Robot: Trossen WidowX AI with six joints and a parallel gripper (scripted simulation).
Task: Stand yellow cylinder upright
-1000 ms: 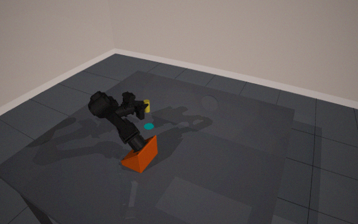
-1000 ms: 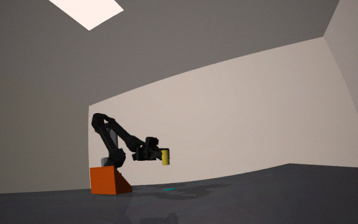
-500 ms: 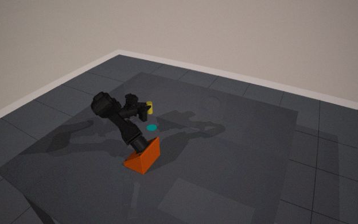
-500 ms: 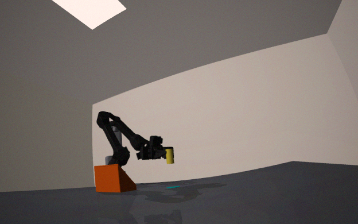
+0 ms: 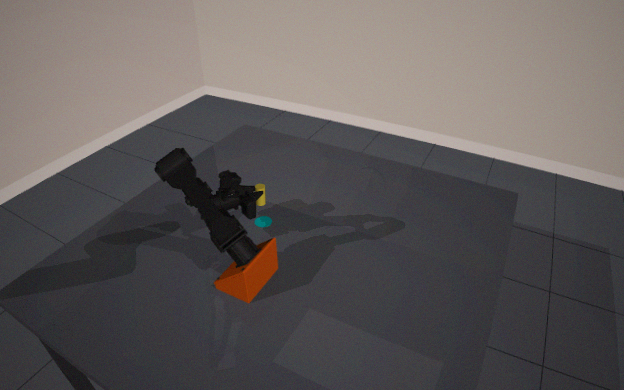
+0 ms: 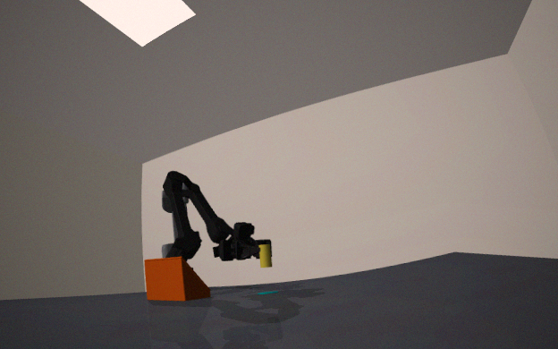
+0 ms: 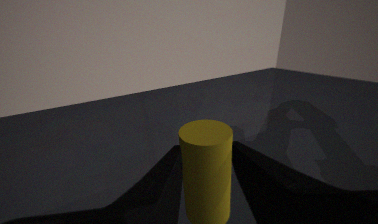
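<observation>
Now: gripper tip 13 cm above the cyan circle. From my gripper tip the other things lie so: yellow tall cylinder (2 cm below).
</observation>
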